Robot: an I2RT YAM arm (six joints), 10 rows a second.
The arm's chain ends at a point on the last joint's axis. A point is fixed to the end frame.
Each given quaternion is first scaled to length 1.
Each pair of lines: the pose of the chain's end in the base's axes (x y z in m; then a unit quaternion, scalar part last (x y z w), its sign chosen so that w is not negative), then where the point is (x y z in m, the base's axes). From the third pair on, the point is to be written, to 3 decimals.
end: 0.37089, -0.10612, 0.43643, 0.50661, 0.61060, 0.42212, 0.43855
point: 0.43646 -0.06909 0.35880
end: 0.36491, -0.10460, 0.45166, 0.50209, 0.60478, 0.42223, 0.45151
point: 0.43280 -0.06925 0.37525
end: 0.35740, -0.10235, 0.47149, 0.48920, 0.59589, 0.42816, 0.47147
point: 0.429 -0.069 0.398
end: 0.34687, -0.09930, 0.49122, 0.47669, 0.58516, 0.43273, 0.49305
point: 0.423 -0.068 0.421
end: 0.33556, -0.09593, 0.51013, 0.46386, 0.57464, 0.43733, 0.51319
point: 0.415 -0.066 0.443
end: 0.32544, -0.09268, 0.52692, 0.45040, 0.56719, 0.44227, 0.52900
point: 0.408 -0.064 0.463
